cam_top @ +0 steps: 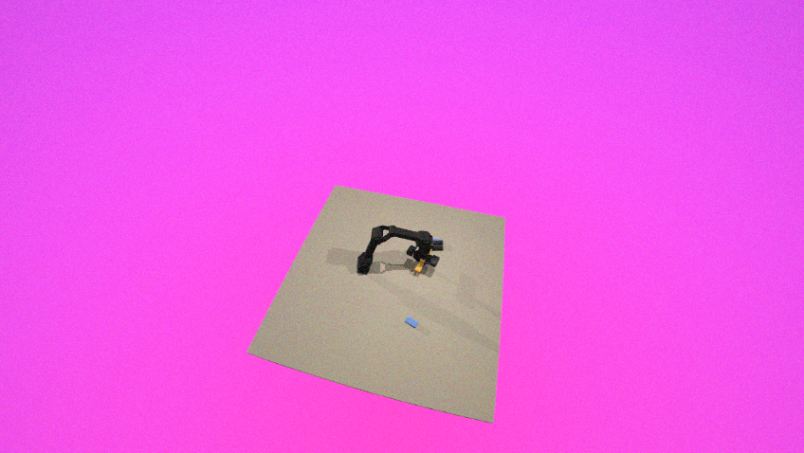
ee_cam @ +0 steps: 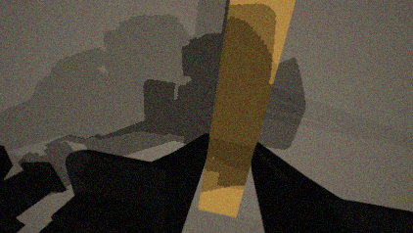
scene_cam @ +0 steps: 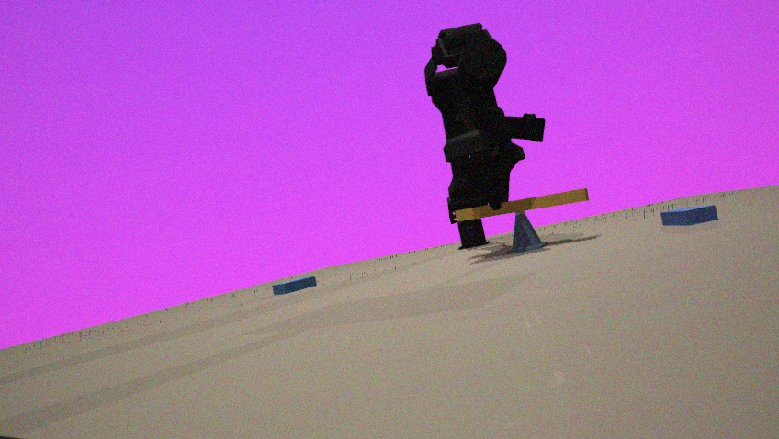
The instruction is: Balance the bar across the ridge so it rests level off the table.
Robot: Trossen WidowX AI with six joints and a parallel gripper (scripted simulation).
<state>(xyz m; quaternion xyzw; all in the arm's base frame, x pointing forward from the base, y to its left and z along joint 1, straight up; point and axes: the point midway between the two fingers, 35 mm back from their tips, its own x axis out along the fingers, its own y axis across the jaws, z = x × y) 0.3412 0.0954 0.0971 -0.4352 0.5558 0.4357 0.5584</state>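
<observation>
My gripper tip is 10 mm short of the bar and 30 mm to the right of it. The rest, counted from my gripper tip: grey-blue ridge: 10 mm ahead, 30 mm to the left, 40 mm below; then blue block: 60 mm ahead, 220 mm to the left, 50 mm below.
</observation>
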